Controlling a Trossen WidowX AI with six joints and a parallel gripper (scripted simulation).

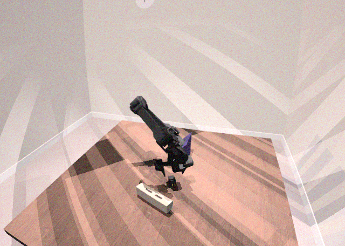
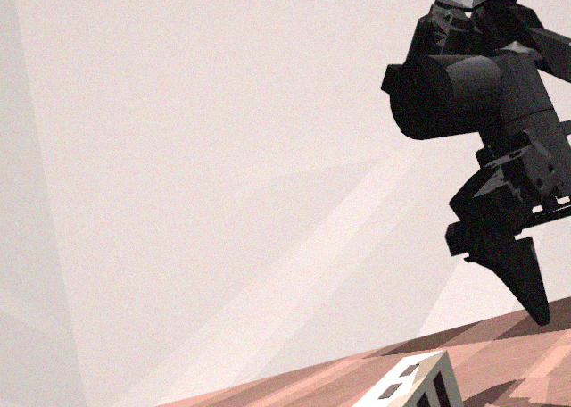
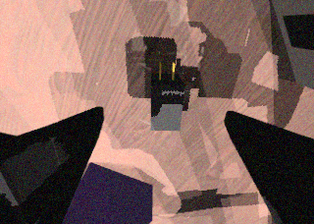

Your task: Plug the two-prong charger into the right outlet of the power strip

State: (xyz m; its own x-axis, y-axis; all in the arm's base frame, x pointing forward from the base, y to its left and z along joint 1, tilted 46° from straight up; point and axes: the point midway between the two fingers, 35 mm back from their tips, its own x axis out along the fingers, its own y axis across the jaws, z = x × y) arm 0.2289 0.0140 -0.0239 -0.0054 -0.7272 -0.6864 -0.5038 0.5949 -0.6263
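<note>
My gripper tip is now 50 mm above the dark charger.
</note>
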